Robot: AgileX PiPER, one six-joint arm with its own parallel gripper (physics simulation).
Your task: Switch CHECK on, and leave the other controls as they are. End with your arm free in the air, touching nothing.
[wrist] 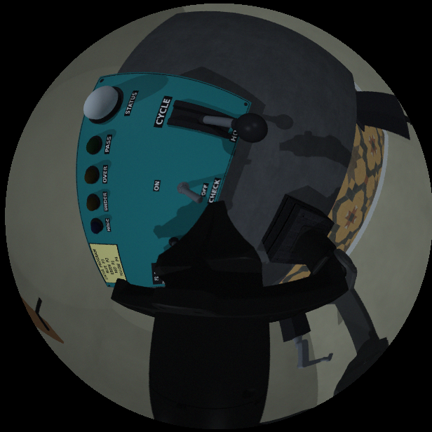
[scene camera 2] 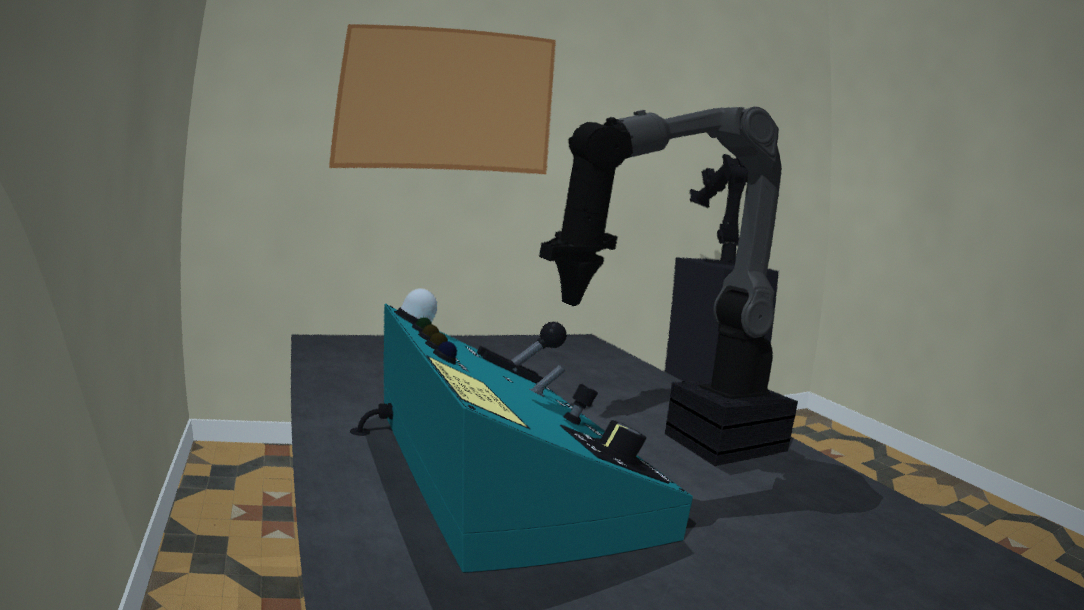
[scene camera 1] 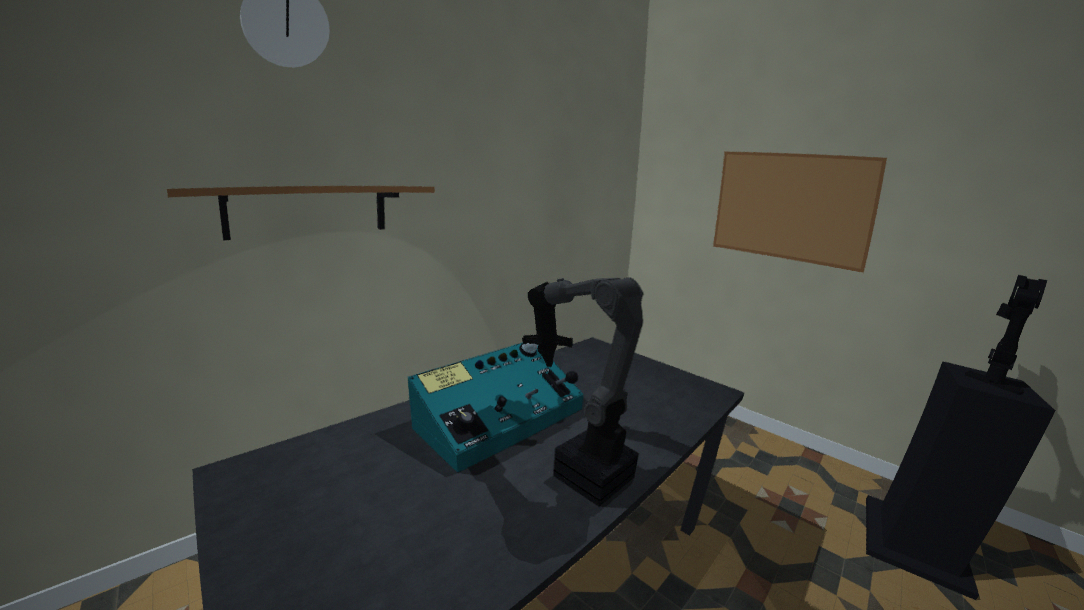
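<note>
The CHECK switch, a small grey lever [scene camera 1: 532, 393] [scene camera 2: 549, 378] [wrist: 190, 193], stands on the sloped teal console [scene camera 1: 485, 384] [scene camera 2: 545, 500] [wrist: 145, 160]. In the wrist view its tip leans to the OFF label [wrist: 204, 190], away from the ON label [wrist: 157, 185]. My gripper [scene camera 1: 548, 362] [scene camera 2: 573, 301] [wrist: 218, 210] is shut, its fingertips together and empty. It points down in the air above the console, apart from the levers. The CYCLE lever's black ball [scene camera 1: 571, 377] [scene camera 2: 552, 334] [wrist: 251, 128] is at the lower end of its slot.
A black toggle [scene camera 1: 501, 402] [scene camera 2: 583, 397] and a rotary knob [scene camera 1: 466, 417] [scene camera 2: 624, 440] are on the console. A white STATUS dome [scene camera 1: 529, 349] [scene camera 2: 419, 304] [wrist: 102, 102] is near its upper edge, beside several dark lamps. Another arm stands on a dark pedestal [scene camera 1: 962, 470] [scene camera 2: 686, 318].
</note>
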